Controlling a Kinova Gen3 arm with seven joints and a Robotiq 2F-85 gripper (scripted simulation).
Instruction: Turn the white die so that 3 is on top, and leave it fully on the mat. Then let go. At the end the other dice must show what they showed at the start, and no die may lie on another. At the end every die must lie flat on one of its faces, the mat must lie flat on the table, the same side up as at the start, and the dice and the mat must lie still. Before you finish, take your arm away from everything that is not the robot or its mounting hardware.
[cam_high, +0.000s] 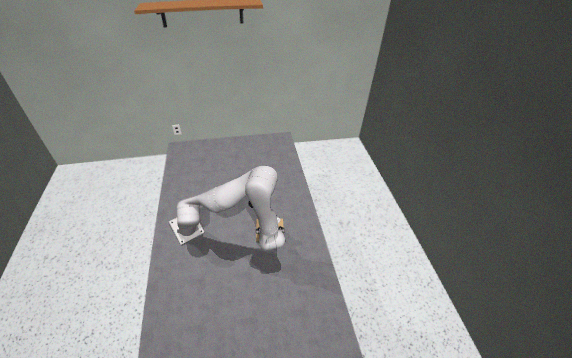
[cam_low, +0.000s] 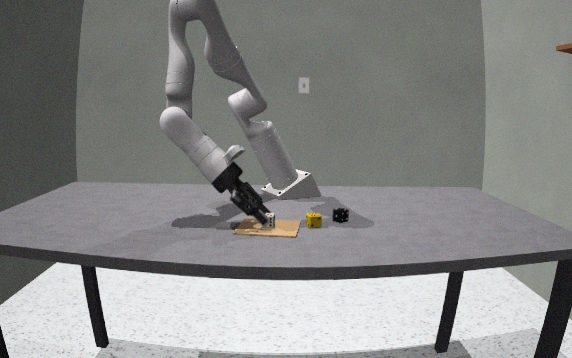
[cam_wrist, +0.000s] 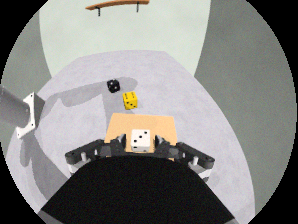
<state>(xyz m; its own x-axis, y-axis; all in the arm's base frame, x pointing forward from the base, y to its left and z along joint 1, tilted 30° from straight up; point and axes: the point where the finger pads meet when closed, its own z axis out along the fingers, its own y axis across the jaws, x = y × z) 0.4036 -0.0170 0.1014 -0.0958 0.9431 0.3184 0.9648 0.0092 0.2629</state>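
Right now my hand is 1 cm to the right of the white die and 1 cm above it. From my hand the other things lie so: tan mat (3 cm below, 1 cm to the left); yellow die (12 cm to the left, 2 cm behind, 1 cm below); black die (19 cm to the left, 7 cm behind, 1 cm below).
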